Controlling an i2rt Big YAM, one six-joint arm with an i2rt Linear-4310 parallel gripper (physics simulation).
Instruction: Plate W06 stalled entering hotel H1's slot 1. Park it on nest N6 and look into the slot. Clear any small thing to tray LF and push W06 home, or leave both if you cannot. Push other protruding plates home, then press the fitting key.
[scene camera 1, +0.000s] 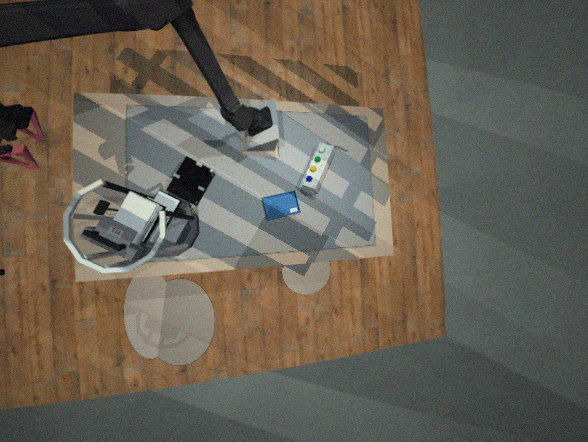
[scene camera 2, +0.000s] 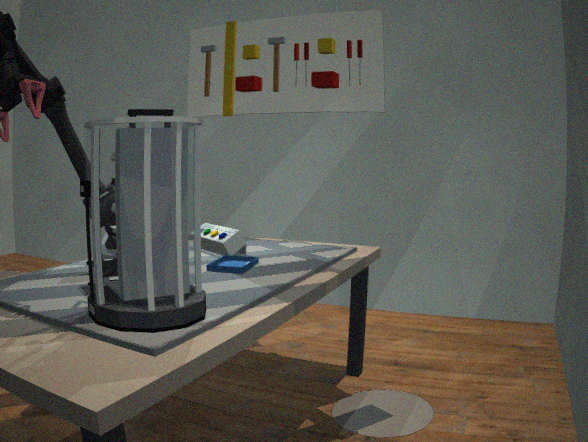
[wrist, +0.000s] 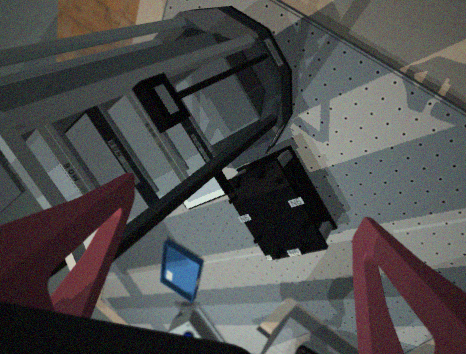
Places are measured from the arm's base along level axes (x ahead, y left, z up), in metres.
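Pixels of known places: gripper, fingertip midpoint: (scene camera 1: 39, 154) (scene camera 2: 21, 130) (wrist: 247, 206); arm's base, origin of the base link: (scene camera 1: 260, 122).
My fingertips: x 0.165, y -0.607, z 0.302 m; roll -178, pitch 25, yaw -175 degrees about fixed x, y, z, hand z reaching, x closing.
Observation:
For each thing: its top centre in the pictures, then the offset to it from my fingertips.
- pale plate, middle of its top: (wrist: 181, 164) (scene camera 1: 160, 210) 0.159 m ahead, 0.190 m left, 0.211 m down
- black nest block, middle of its top: (wrist: 267, 220) (scene camera 2: 115, 258) (scene camera 1: 189, 179) 0.039 m ahead, 0.282 m left, 0.303 m down
- blue tray, middle of its top: (wrist: 178, 274) (scene camera 2: 233, 260) (scene camera 1: 281, 205) 0.198 m ahead, 0.646 m left, 0.362 m down
- key box, middle of its top: (scene camera 2: 216, 226) (scene camera 1: 321, 165) 0.057 m ahead, 0.843 m left, 0.295 m down
My gripper (scene camera 1: 40, 154) (scene camera 2: 21, 129) (wrist: 247, 206) is open and empty, high to the side of the round caged carousel (scene camera 1: 67, 225) (scene camera 2: 147, 320) (wrist: 286, 95). Upright hotel towers stand inside the cage; their slot labels are too blurred to read. A pale plate (scene camera 1: 167, 201) (wrist: 206, 194) sticks out at the carousel's side toward the black nest block (scene camera 1: 191, 180) (wrist: 280, 200), which has small white labels. The slot's inside is hidden. A blue tray (scene camera 1: 281, 205) (scene camera 2: 233, 263) (wrist: 181, 272) holds a small white patch. The key box (scene camera 1: 317, 169) (scene camera 2: 220, 239) has white, green, yellow and blue keys.
The arm's base (scene camera 1: 260, 120) stands at the mat's far side, with its dark link rising above. The carousel's vertical bars and dark rim stand between the gripper and the towers. A tool board (scene camera 2: 350, 100) hangs on the wall. The table edge (scene camera 2: 225, 360) runs beside the mat.

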